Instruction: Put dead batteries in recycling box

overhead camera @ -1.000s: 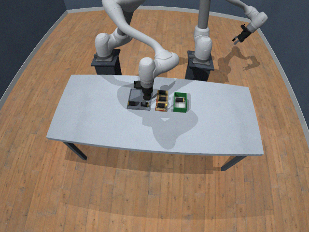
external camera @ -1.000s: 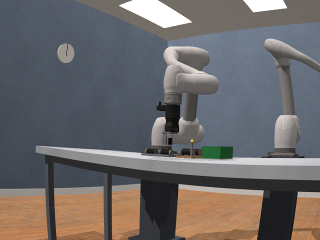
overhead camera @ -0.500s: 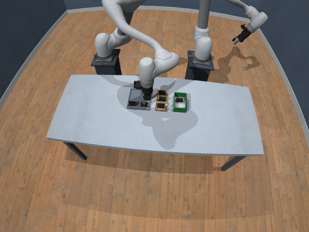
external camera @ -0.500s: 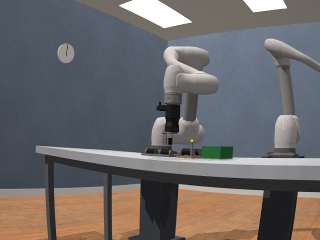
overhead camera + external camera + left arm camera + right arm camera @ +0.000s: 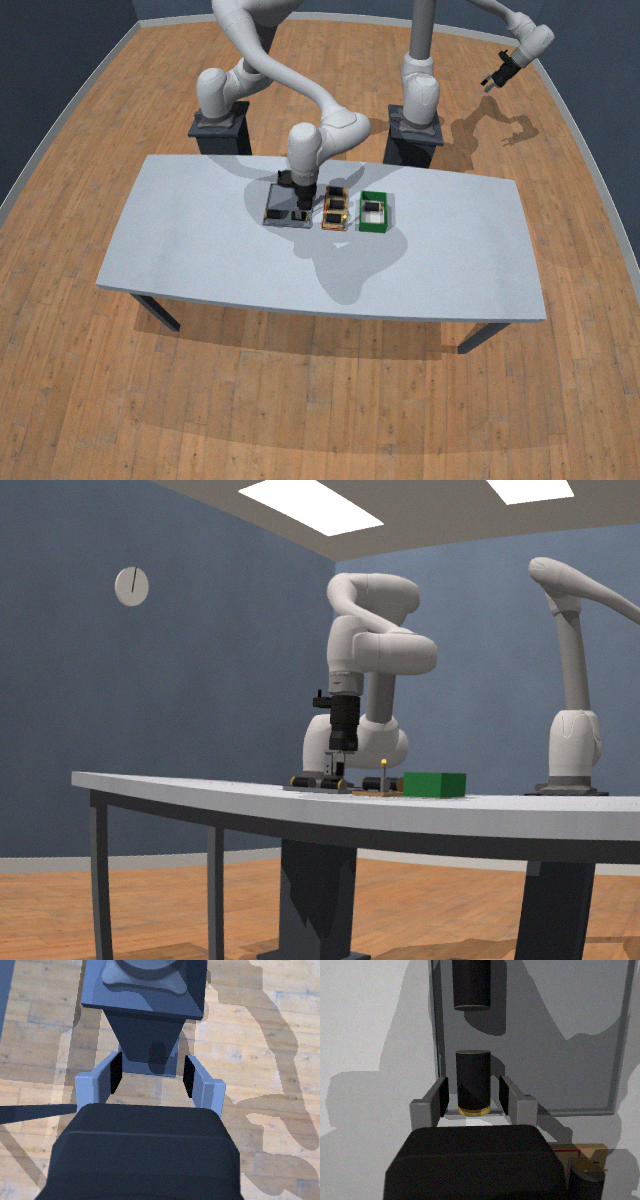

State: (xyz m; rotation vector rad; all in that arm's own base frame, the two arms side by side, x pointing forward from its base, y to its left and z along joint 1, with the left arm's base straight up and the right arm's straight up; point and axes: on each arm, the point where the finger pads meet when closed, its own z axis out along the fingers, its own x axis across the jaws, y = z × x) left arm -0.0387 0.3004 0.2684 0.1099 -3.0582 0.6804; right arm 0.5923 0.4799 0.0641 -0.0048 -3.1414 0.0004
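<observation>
The green recycling box lies 28 cm to the left of my right hand, 5 cm below it and 3 cm behind it. From my right hand the other things lie so: grey tray: 6 cm below, 6 cm behind, 5 cm to the right.
</observation>
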